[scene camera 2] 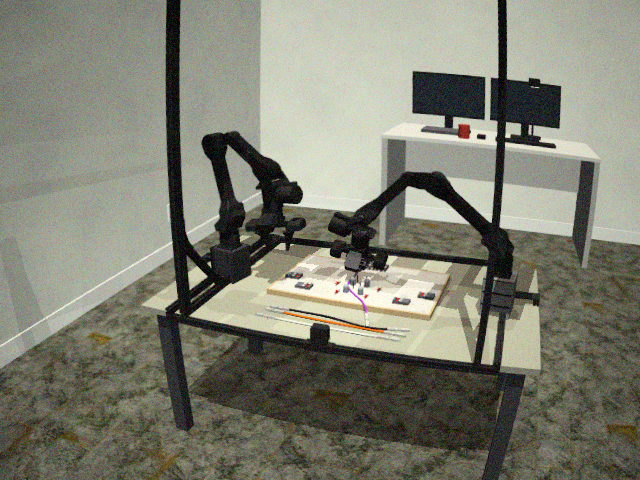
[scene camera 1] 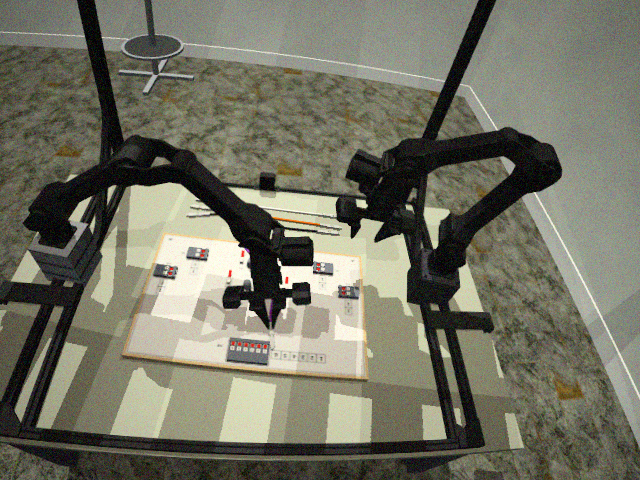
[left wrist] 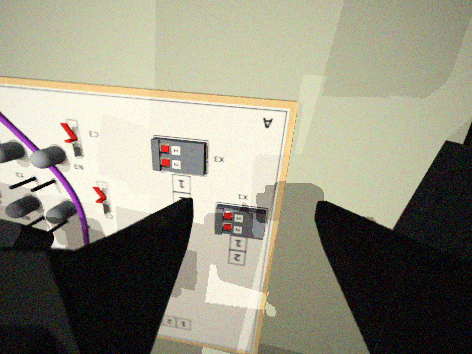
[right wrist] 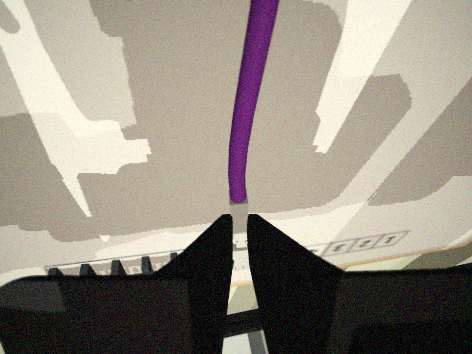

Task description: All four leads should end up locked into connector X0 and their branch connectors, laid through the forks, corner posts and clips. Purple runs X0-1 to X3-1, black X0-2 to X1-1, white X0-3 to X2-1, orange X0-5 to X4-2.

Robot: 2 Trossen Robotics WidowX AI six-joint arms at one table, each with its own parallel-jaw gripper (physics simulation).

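Frame: origin at the left arm's base, x ahead, y right, z down, level; millimetres.
Seen in the pictures: left gripper, fingertip midpoint: (scene camera 2: 278, 250) (scene camera 1: 363, 239) (left wrist: 254, 208); right gripper, fingertip midpoint: (scene camera 1: 270, 328) (right wrist: 239, 224); left arm's base at its link origin: (scene camera 2: 229, 246) (scene camera 1: 440, 266); right arm's base at its link origin: (scene camera 2: 501, 274) (scene camera 1: 58, 235).
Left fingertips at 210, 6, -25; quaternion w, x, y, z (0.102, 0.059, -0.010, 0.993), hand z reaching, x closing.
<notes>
Pixels of each thing's top centre, then the offset from my left fingertips to it, as dx, dy, dz. "spot": a spot on its surface instead.
- connector X0 at a spot on its surface: (scene camera 1: 248, 351) spot: +196, -297, +108
- X1 at its top centre: (left wrist: 238, 224) +2, -82, +107
- board at its top centre: (right wrist: 70, 26) (left wrist: 57, 228) (scene camera 1: 255, 300) (scene camera 2: 363, 281) +217, -164, +117
- small black block at a spot on its surface: (scene camera 2: 319, 334) (scene camera 1: 266, 176) spot: +301, +251, +100
The purple lead (scene camera 1: 270, 310) (scene camera 2: 357, 298) (left wrist: 75, 195) (right wrist: 245, 100) curves past the posts in the left wrist view; its other end lies off the board. My right gripper (scene camera 1: 269, 326) (right wrist: 239, 224) is shut on the purple lead's pale end, which points down just right of connector X0 (scene camera 1: 248, 351) in scene camera 1. How far it is above the board is unclear. My left gripper (scene camera 1: 366, 237) (scene camera 2: 277, 245) (left wrist: 254, 208) is open and empty, high beyond the board's corner near connectors X3 (left wrist: 185, 156) and X1 (left wrist: 242, 220). Orange (scene camera 1: 297, 222) (scene camera 2: 330, 321), black and white leads lie behind the board.
The board (scene camera 1: 193, 365) carries small red-marked clips (left wrist: 100, 195) and grey posts (left wrist: 48, 156). Two more branch connectors (scene camera 1: 197, 253) (scene camera 1: 165, 270) sit at its left in scene camera 1. A small black block (scene camera 1: 267, 180) (scene camera 2: 319, 334) stands on the frame rail. Tall black uprights (scene camera 2: 174, 129) flank the table.
</notes>
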